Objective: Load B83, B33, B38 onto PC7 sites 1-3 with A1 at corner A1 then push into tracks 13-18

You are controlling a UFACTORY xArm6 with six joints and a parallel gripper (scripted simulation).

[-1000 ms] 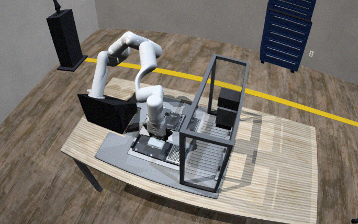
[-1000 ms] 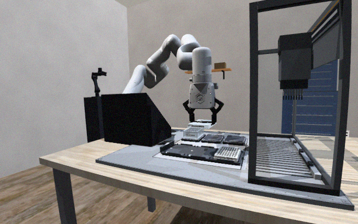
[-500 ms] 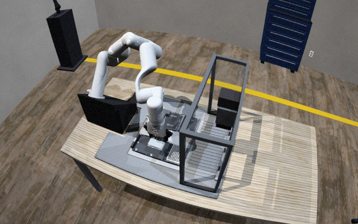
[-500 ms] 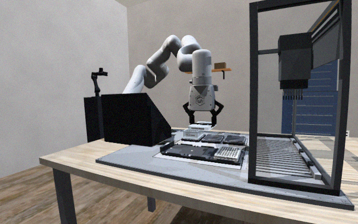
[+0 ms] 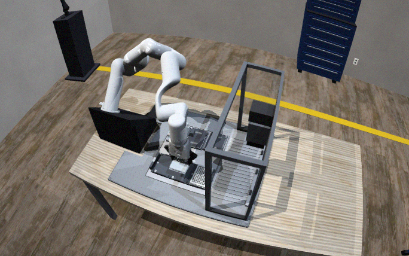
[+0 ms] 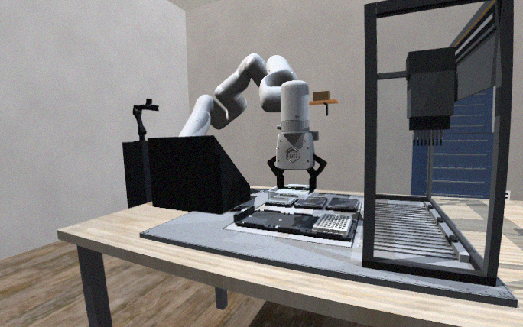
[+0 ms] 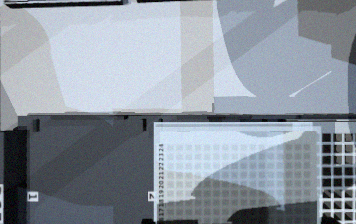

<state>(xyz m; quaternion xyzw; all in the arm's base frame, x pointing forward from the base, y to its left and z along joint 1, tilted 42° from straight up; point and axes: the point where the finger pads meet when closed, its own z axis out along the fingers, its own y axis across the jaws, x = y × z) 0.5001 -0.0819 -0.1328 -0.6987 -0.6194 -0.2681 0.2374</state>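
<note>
Right now my hand is 1 cm past the dark carrier PC7 and 9 cm above it. From my hand the other things lie so: nest s2: 24 cm to the left, 11 cm below; then deep-well block B83: 11 cm behind, 24 cm to the left, 8 cm below; then nest s3: 12 cm ahead, 24 cm to the left, 11 cm below.
</note>
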